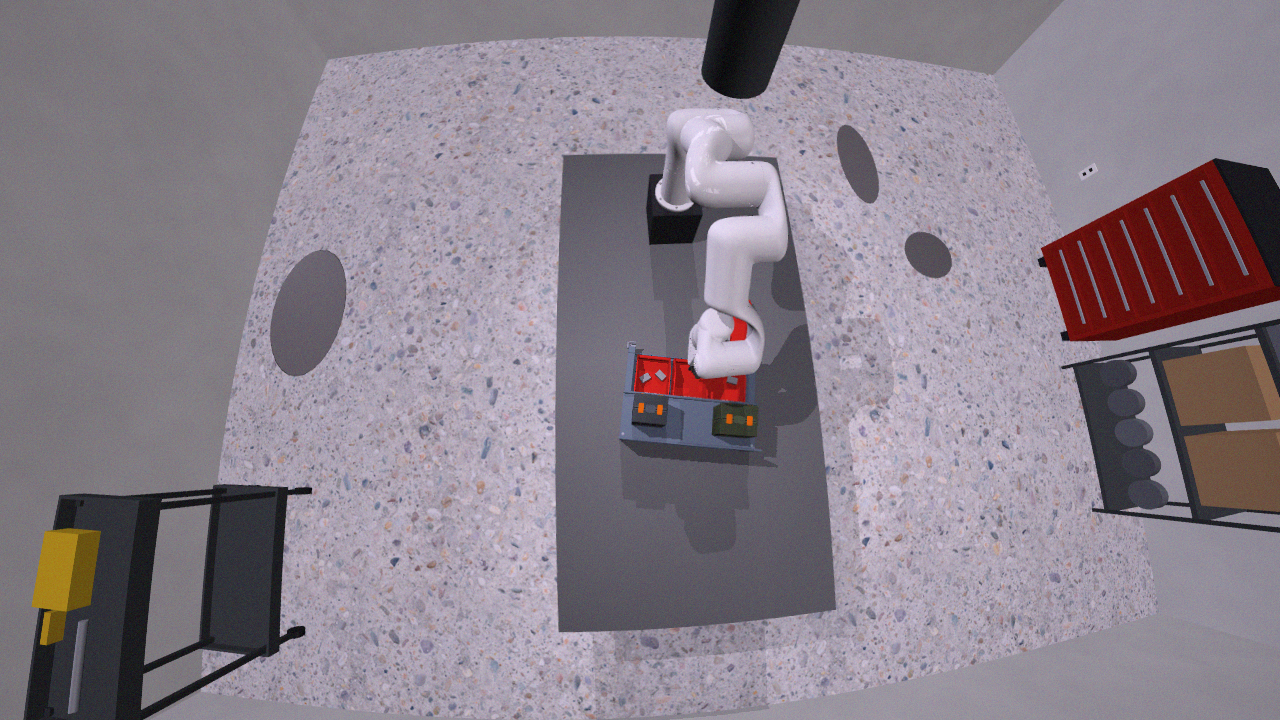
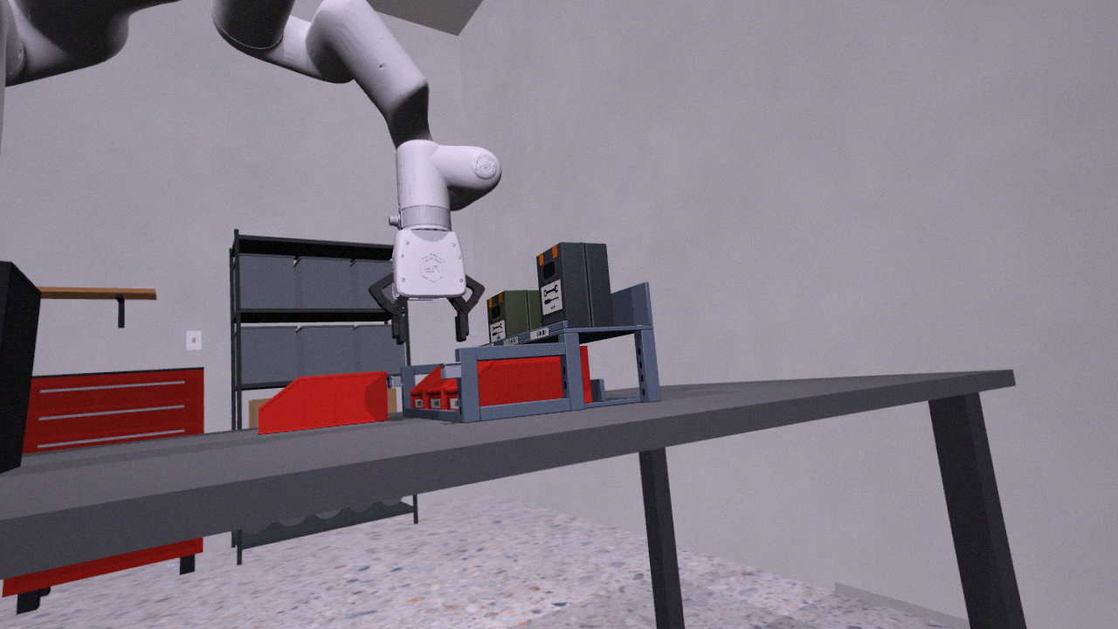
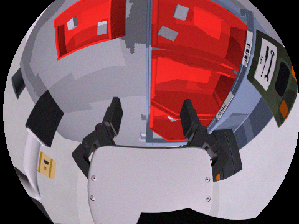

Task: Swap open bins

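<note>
The shelf lip is 10 mm behind my hand and 110 mm below it. Round my hand: dark grey box 170 mm ahead, 130 mm to the right, 40 mm above; green box 190 mm ahead, 100 mm to the left, 30 mm above.
</note>
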